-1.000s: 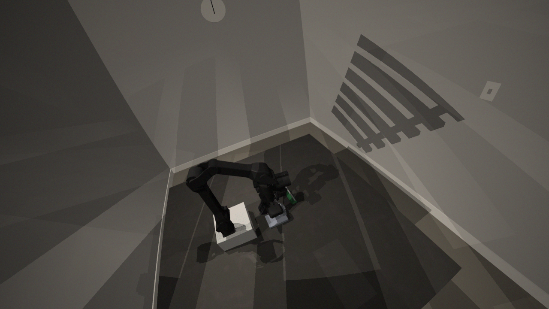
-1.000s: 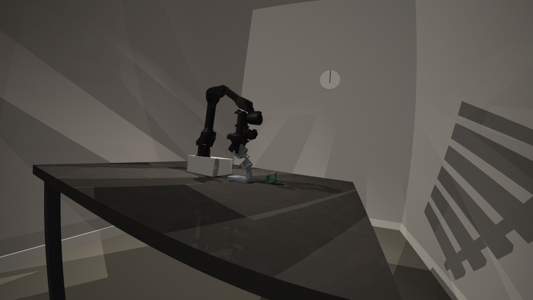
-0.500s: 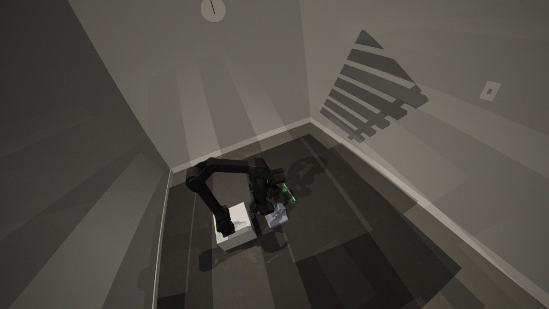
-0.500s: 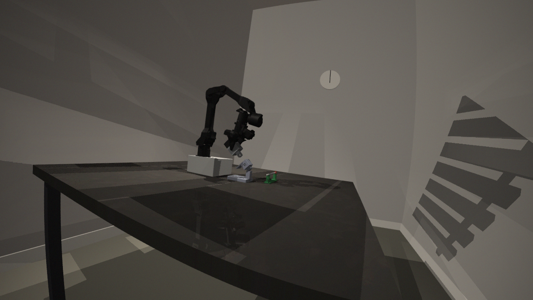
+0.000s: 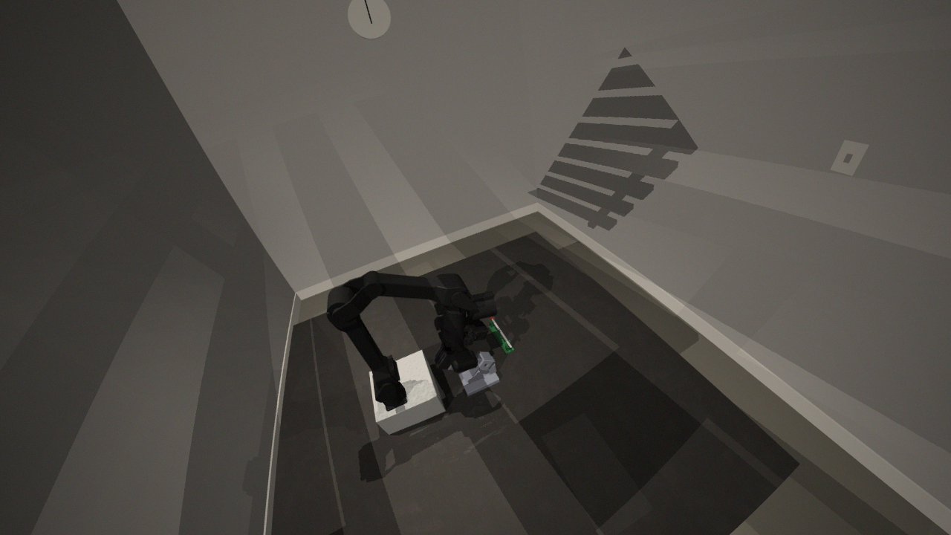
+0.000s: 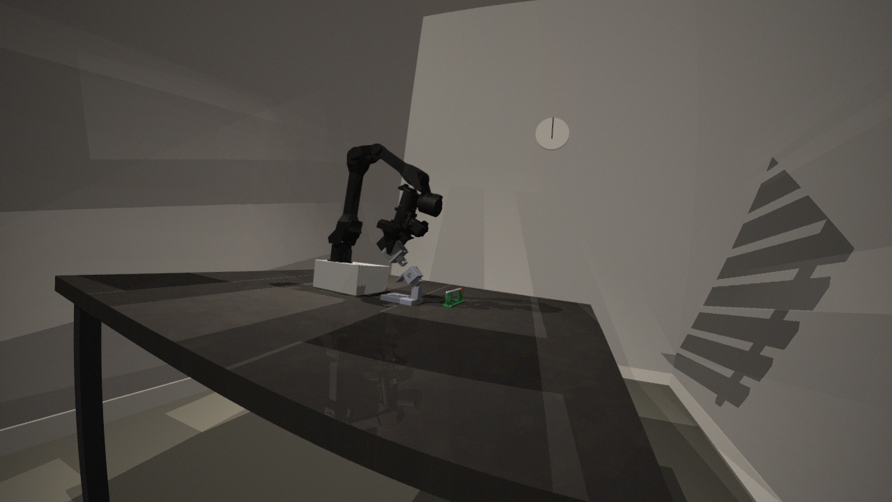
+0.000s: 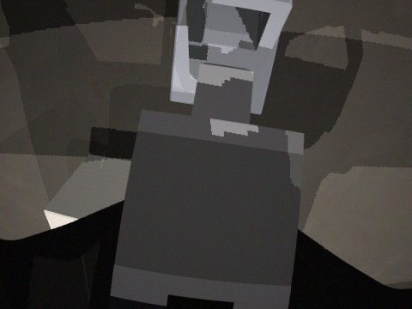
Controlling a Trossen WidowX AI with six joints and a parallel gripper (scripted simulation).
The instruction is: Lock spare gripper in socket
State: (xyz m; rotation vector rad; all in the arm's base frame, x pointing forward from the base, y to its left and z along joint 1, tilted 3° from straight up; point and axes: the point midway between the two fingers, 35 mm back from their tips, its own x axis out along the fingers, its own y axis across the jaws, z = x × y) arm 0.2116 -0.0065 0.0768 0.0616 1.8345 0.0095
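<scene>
Right now the green cradle is 19 cm ahead of my gripper tip, 11 cm to the left of it and 12 cm below it. The rest, counted from my gripper tip: spare gripper: 1 cm ahead, 1 cm above; then grey mount: 7 cm ahead, 9 cm below.
</scene>
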